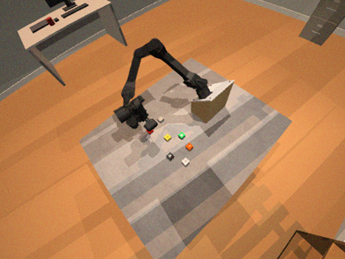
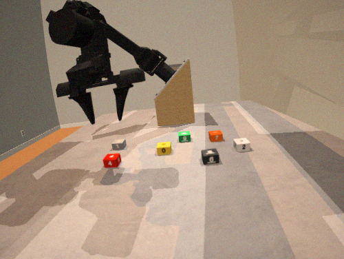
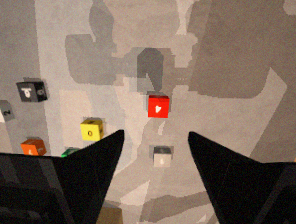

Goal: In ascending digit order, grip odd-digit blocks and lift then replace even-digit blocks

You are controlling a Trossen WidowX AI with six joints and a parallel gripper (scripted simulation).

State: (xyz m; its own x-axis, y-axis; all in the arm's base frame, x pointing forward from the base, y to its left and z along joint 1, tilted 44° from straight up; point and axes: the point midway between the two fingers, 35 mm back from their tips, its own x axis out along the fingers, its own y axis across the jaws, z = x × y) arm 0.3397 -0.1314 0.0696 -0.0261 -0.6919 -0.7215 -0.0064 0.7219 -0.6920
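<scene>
Now: gripper tip 20 mm short of the black block, 210 mm to the right of it and 90 mm above it. From my gripper tip the other things lie so: yellow block (50 mm behind, 110 mm to the left, 90 mm below); red block (10 mm to the right, 90 mm below); grey block (100 mm behind, 20 mm to the right, 90 mm below).
</scene>
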